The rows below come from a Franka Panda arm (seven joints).
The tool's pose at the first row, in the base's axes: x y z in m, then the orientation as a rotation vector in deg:
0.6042 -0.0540 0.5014 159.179 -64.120 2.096
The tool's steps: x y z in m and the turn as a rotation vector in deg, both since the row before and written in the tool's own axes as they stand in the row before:
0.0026 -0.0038 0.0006 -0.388 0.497 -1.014
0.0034 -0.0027 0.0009 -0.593 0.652 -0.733
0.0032 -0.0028 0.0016 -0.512 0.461 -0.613
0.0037 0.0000 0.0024 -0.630 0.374 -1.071
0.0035 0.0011 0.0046 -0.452 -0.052 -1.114
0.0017 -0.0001 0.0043 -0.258 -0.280 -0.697
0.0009 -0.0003 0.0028 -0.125 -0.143 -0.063
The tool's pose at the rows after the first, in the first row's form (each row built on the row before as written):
0.6087 -0.0532 0.5005 159.226 -62.480 2.451
0.6130 -0.0537 0.4995 158.879 -61.143 2.936
0.6172 -0.0540 0.4978 158.593 -60.045 3.214
0.6199 -0.0569 0.4958 158.450 -58.306 3.245
0.6217 -0.0608 0.4918 158.601 -56.660 2.777
0.6229 -0.0626 0.4877 158.782 -55.697 2.156
0.6237 -0.0635 0.4850 158.739 -55.613 1.887

